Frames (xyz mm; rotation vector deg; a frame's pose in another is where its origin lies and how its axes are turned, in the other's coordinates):
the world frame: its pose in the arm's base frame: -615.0 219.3 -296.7 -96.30 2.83 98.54
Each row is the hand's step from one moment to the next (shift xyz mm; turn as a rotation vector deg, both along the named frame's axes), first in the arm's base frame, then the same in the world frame.
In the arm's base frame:
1: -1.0 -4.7 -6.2 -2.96 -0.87 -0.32
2: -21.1 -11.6 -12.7 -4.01 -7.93 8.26
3: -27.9 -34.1 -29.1 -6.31 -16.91 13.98
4: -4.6 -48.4 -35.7 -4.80 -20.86 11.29
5: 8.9 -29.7 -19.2 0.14 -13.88 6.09
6: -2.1 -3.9 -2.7 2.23 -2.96 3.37
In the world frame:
1: 3.2 6.7 -2.4 -0.44 2.28 2.06
2: 3.6 24.9 10.4 -11.35 4.23 0.74
3: 7.1 52.2 2.7 -20.74 9.50 -0.88
4: 9.0 54.0 -25.3 -20.00 12.86 -4.53
5: 4.4 26.0 -25.2 -11.68 7.50 -6.08
6: 0.4 5.1 -0.5 -4.08 -0.43 -2.87

